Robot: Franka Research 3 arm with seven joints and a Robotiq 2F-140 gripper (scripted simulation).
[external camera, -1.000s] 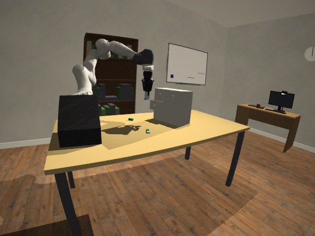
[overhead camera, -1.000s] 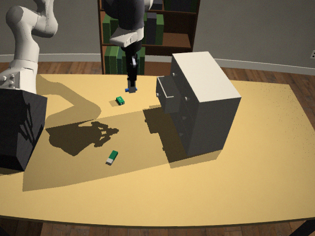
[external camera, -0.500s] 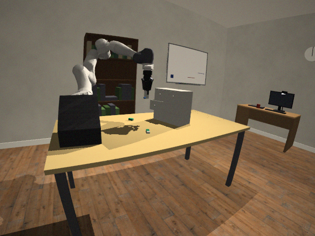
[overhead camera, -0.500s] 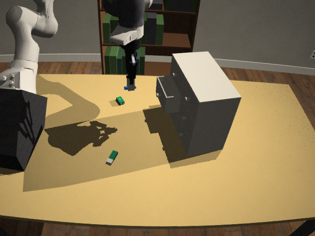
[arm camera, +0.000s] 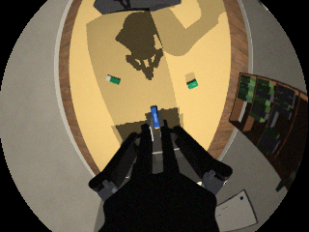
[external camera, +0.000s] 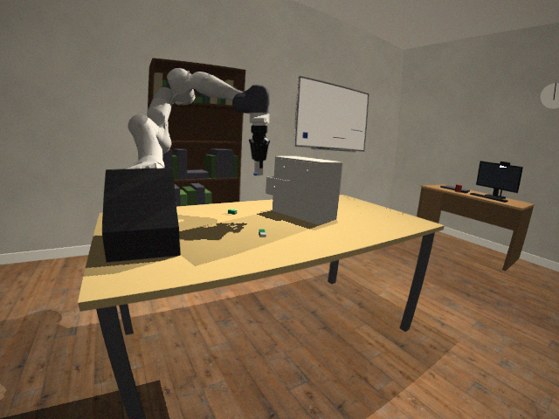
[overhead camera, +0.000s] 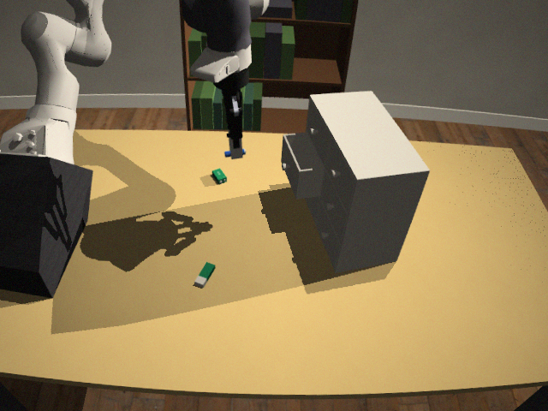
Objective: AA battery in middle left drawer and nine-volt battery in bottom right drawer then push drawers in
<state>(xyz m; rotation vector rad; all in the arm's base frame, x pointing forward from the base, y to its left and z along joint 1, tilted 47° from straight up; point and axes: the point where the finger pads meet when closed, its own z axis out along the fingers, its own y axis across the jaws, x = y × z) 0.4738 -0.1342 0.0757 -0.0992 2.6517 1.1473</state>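
Right now my hand is 30 mm above the blue AA battery. Also, from my hand: nine-volt battery 40 mm behind, 170 mm to the left, 250 mm below.
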